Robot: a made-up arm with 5 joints.
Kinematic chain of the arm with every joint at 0, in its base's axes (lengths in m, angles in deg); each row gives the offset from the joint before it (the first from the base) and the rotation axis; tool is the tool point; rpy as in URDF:
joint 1: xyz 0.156 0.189 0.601 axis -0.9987 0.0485 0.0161
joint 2: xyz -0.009 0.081 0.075 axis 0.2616 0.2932 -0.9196
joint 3: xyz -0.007 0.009 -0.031 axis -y
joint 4: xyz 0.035 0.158 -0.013 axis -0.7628 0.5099 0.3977
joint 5: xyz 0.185 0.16 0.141 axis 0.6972 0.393 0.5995
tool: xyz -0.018 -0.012 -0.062 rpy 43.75 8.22 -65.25
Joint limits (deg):
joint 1: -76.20..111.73
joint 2: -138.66..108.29
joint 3: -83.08..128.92
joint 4: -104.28..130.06
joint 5: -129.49..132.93
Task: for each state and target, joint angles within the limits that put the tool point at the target. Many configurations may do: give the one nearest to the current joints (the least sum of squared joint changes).
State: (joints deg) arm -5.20 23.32 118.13 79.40 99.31
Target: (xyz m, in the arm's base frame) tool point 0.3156 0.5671 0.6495
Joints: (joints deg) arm 4.06 -9.34 111.96 108.60 98.15
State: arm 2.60 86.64 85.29 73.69 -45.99
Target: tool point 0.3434 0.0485 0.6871
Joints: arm 30.54 108.29 116.14 104.64 -44.68
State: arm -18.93 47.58 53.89 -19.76 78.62
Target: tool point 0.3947 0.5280 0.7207
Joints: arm 29.52 45.69 42.48 -15.61 78.96
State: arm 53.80 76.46 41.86 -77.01 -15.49
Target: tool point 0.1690 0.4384 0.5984
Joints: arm 70.92 76.21 43.85 -88.98 -17.71
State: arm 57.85 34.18 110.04 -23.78 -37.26
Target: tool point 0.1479 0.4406 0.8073
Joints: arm 16.82 49.48 68.52 -63.93 -46.65
